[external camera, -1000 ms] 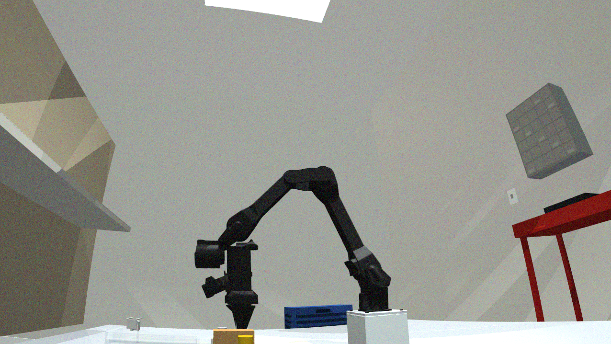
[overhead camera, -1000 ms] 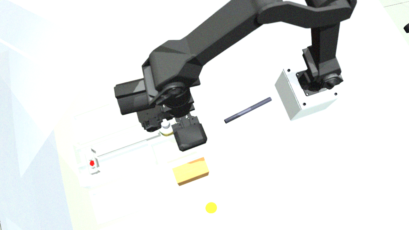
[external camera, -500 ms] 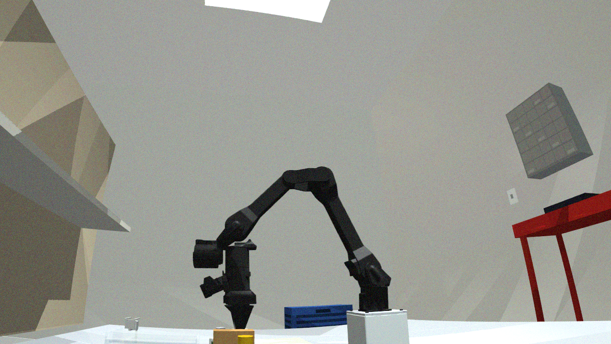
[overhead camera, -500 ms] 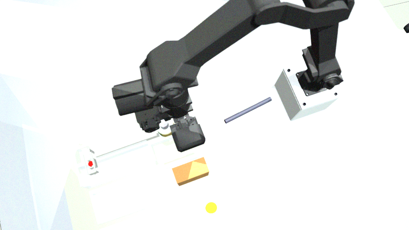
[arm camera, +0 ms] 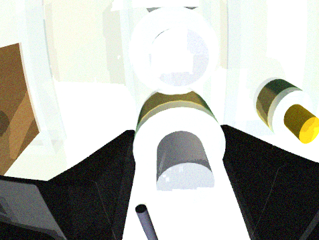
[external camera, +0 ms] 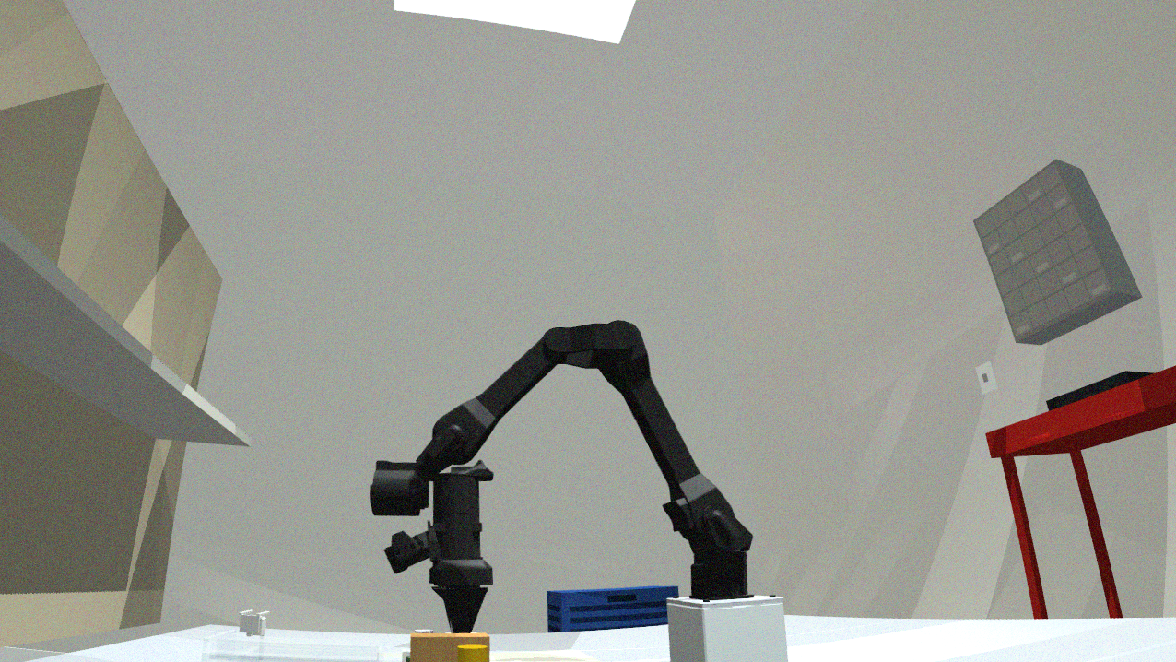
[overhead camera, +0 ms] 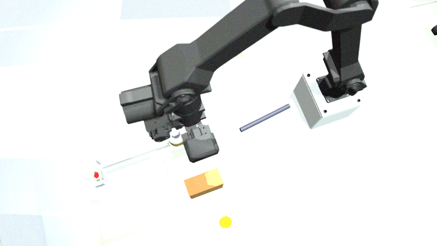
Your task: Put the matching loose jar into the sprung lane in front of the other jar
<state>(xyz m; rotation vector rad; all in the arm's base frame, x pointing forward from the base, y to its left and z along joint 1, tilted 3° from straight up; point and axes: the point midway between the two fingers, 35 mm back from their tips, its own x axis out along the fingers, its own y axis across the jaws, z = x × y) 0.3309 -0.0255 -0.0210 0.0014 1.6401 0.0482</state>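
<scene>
Now: the clear sprung lane 15 cm ahead of my gripper tip, 3 cm to the left of it and 3 cm below it. Also, from my gripper tip: red mark 23 cm ahead, 4 cm to the left, 2 cm above; dark rod 18 cm behind, 2 cm to the left, 4 cm below.
</scene>
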